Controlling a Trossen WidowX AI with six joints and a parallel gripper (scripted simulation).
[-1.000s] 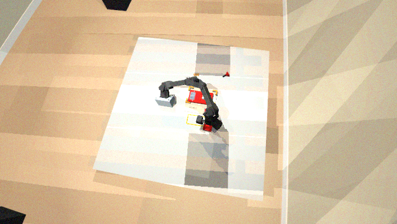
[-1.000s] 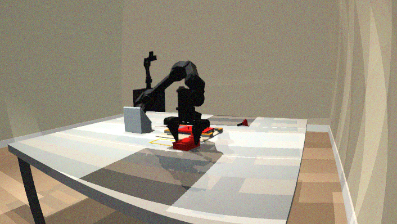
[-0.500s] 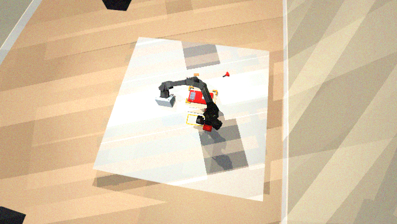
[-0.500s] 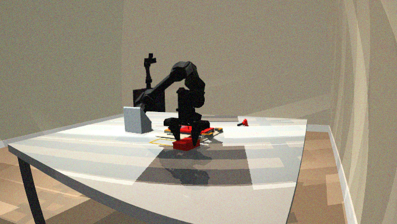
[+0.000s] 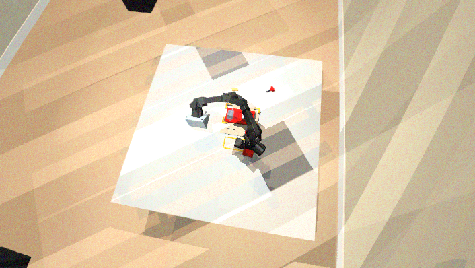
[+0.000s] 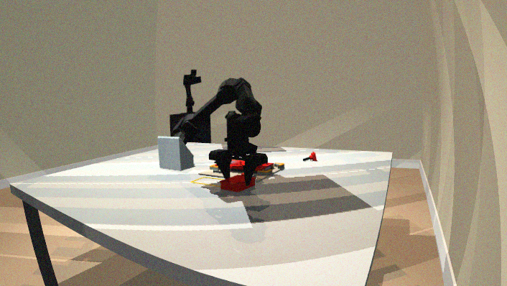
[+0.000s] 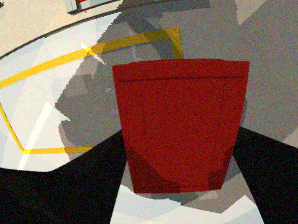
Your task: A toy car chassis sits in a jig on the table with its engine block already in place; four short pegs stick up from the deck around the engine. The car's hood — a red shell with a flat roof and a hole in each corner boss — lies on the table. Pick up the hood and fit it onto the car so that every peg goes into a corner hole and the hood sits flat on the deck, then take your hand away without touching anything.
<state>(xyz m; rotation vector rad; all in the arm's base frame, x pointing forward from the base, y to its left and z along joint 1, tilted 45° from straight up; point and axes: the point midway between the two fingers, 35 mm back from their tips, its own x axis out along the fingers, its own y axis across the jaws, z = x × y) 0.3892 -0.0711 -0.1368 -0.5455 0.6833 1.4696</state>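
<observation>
The jig lies 9 cm behind my gripper tip and 21 cm to the left of it. The rest, counted from my gripper tip: red hood: 1 cm above.
</observation>
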